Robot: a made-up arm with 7 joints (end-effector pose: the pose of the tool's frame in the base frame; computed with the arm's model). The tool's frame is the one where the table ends.
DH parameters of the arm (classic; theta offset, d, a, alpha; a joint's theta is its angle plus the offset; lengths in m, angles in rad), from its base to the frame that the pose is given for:
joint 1: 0 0.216 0 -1.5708
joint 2: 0 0 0 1.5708
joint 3: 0 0.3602 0.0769 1.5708
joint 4: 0 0 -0.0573 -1.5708
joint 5: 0 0.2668 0 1.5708
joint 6: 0 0 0.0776 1.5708
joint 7: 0 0 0 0
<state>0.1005 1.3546 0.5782 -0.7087 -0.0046 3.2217 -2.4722</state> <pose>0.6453 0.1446 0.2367 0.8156 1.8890 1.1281</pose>
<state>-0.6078 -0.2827 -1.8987 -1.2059 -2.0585 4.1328 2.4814</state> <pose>-0.2862 -0.1064 0.6519 0.8325 -1.6579 1.5590</pose>
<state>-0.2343 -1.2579 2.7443 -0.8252 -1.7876 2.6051 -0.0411</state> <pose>-0.6273 0.1965 0.1372 -1.4280 1.7155 2.0071</pose>
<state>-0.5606 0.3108 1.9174 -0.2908 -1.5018 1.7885 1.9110</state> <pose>0.1939 0.0039 0.9045 -1.0750 1.4246 -1.0995</pose>
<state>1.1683 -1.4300 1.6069 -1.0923 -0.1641 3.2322 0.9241</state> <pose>-0.4590 -0.4517 0.2787 0.6328 -1.4190 -0.4005</pose>
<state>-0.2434 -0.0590 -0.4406 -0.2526 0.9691 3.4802 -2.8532</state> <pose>-0.0413 -0.0642 0.8339 0.1785 -0.2489 0.5421</pose>
